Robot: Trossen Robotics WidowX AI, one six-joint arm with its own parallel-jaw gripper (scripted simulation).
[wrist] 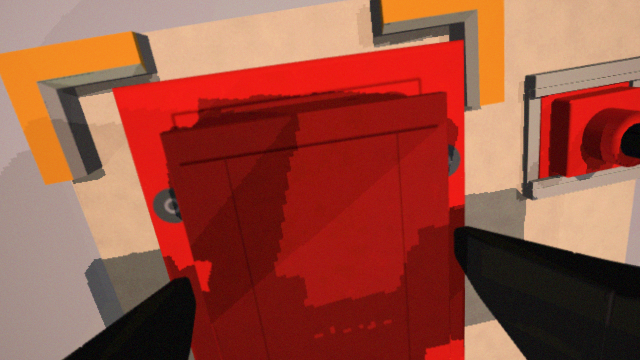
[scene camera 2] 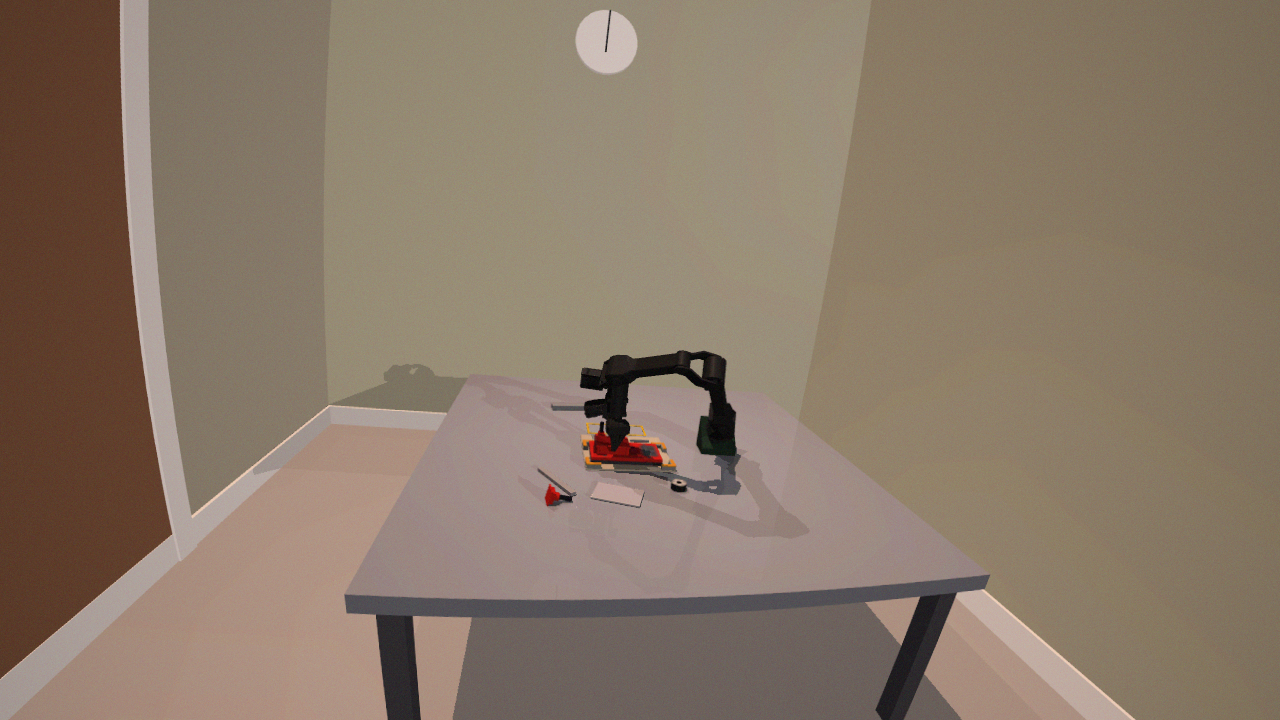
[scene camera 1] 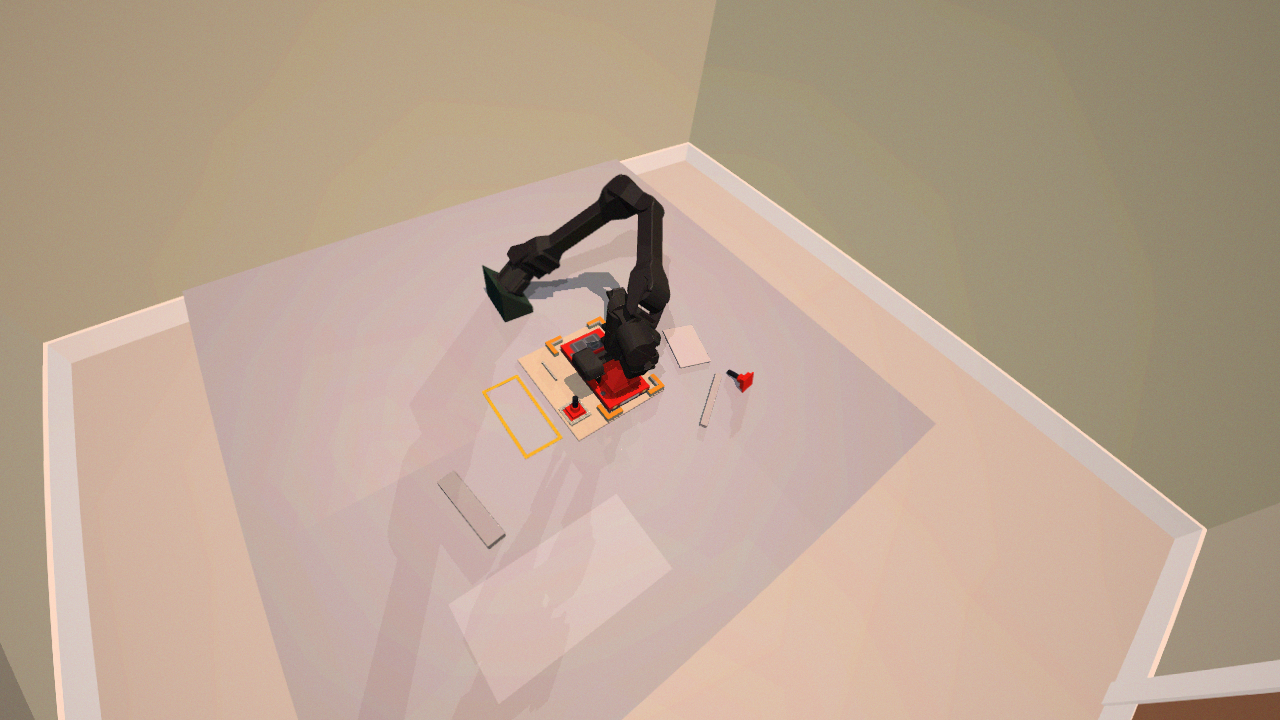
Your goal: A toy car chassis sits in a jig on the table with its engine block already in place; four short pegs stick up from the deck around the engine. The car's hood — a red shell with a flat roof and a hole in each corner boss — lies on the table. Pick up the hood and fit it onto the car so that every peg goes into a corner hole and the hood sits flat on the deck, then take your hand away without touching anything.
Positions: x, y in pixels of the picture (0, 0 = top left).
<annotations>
My gripper shows in the wrist view, in scene camera 2 [612, 444] and in scene camera 1. A pale plate shows in scene camera 2 and in scene camera 1; in the wrist view it is out of frame. The same spot on my gripper: [wrist: 541, 295] is [scene camera 1: 601, 376]. The same spot on the pale plate: [scene camera 1: 684, 342] is [scene camera 2: 621, 493].
</annotations>
